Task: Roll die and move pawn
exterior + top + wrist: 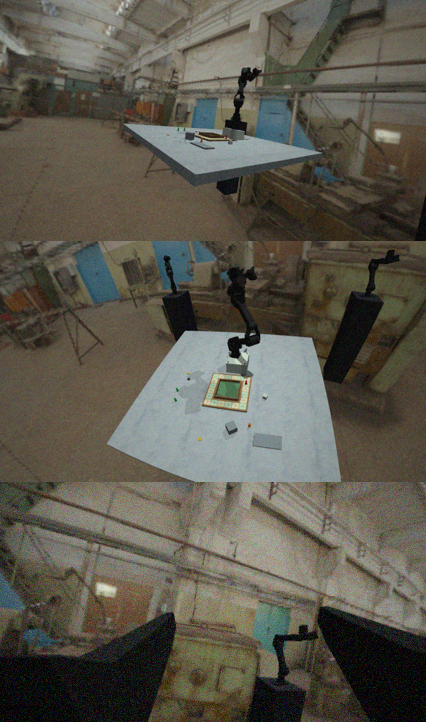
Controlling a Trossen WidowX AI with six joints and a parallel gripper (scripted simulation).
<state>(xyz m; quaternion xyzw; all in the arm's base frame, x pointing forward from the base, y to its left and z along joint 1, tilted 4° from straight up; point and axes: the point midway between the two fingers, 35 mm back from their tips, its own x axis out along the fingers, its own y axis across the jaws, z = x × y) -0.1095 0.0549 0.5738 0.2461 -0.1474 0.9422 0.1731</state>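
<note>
My gripper tip is 660 mm above the white die, 410 mm short of it and 230 mm to the right of it. Also, from my gripper tip: green dice tray (660 mm below, 440 mm ahead, 20 mm to the right); dark piece (670 mm below, 440 mm ahead, 340 mm to the right); red pawn (640 mm below, 350 mm ahead, 80 mm to the left).
</note>
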